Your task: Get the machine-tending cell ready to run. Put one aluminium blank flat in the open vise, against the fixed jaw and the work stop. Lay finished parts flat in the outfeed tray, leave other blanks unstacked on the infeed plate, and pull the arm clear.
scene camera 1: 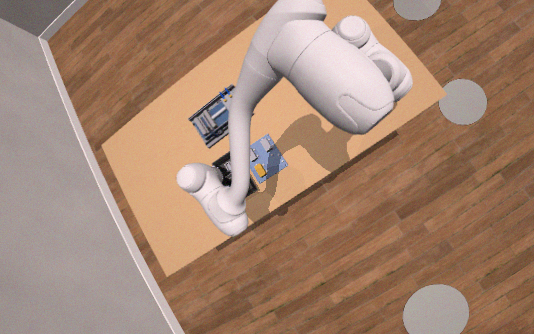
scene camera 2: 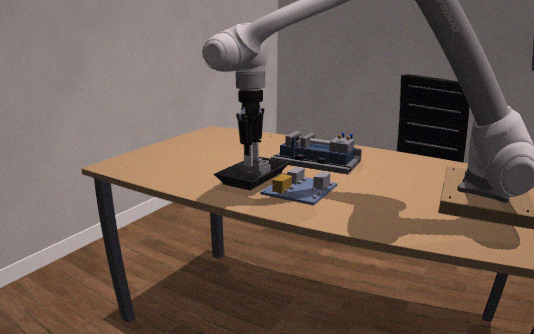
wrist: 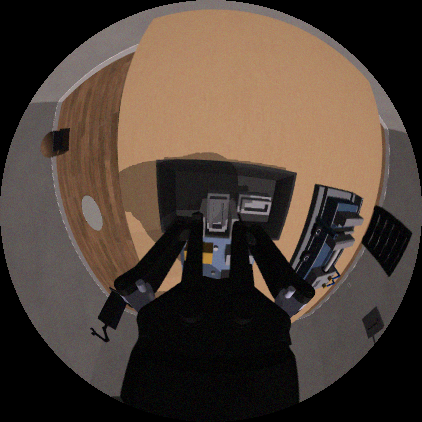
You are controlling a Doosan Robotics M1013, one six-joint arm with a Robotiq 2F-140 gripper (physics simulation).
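Pixels of known places: gripper, fingertip midpoint: (scene camera 2: 251, 164) (wrist: 217, 207); arm's base, origin of the base link: (scene camera 2: 485, 187).
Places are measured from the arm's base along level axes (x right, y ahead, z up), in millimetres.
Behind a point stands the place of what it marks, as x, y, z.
My gripper (scene camera 2: 252, 161) {-307, 715, 8} (wrist: 217, 207) {-307, 715, 8} points down over the black outfeed tray (scene camera 2: 234, 178) {-410, 694, -8} (wrist: 286, 202) {-183, 746, -9}, shut on a grey finished part (wrist: 218, 202) {-307, 725, 13} with a raised rim. The held part is low at the tray; whether it touches the floor is unclear. A second finished part (scene camera 2: 264, 167) {-246, 711, -16} (wrist: 256, 206) {-236, 722, -16} lies in the tray, close beside it on the right in the wrist view. Two grey blanks (scene camera 2: 296, 174) {-258, 579, -9} (scene camera 2: 322, 180) {-247, 493, -13} stand apart on the blue infeed plate (scene camera 2: 306, 194) {-312, 507, -41} (scene camera 1: 276, 162) {-315, 503, -41}. The blue vise (scene camera 2: 320, 154) {-29, 629, -3} (wrist: 326, 240) {-37, 695, 15} shows a gap between its jaws.
A yellow block (scene camera 1: 260, 170) {-323, 585, -6} (scene camera 2: 281, 183) {-348, 570, -12} is on the infeed plate beside the tray. The vise stands behind the tray and plate in the second scene view. The arm base (scene camera 2: 485, 190) {-82, -6, 15} is at the right on the wooden table (scene camera 2: 165, 160) {-336, 1124, -49}. A black cabinet (scene camera 2: 434, 117) is behind the table.
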